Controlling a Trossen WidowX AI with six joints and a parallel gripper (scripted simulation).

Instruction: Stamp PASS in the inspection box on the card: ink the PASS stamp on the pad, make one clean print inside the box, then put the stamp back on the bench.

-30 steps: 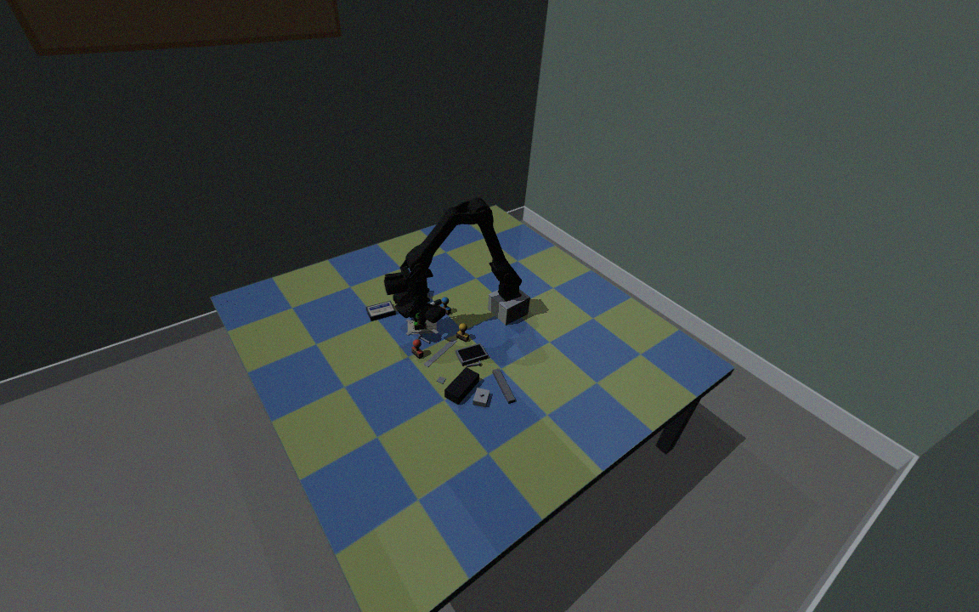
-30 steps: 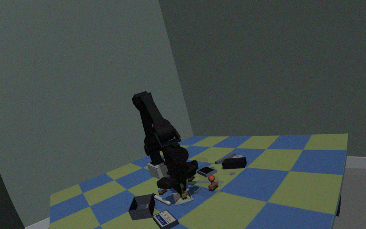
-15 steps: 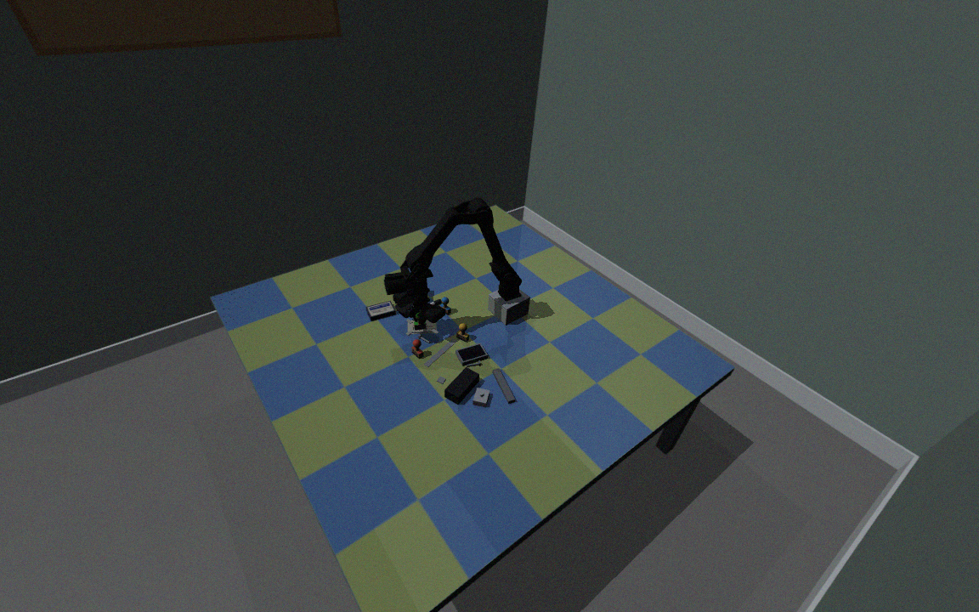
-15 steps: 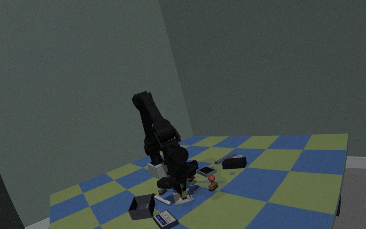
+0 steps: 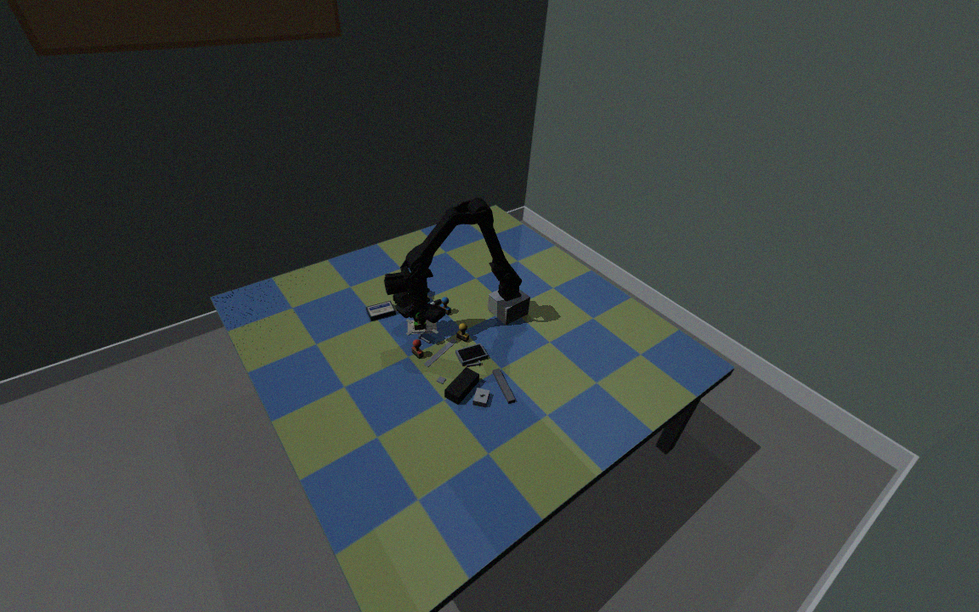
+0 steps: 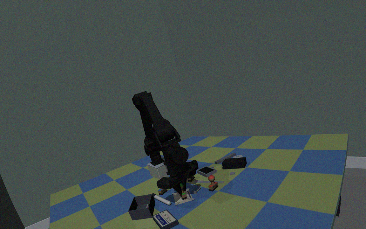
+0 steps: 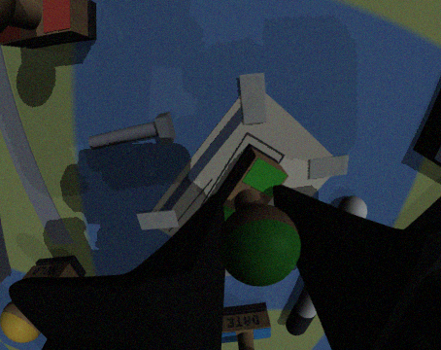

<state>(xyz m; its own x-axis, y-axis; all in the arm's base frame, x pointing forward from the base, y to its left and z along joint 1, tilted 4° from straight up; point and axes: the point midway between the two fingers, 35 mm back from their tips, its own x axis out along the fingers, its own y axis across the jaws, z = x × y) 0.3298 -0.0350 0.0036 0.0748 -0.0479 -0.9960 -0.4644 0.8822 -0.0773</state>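
My gripper tip is right at the green-knobbed stamp. The rest, counted from my gripper tip: blue-knobbed stamp 11 cm behind, 5 cm to the right; then white marker 9 cm to the right, 7 cm behind, 1 cm below; then inspection card 3 cm below, 1 cm behind.
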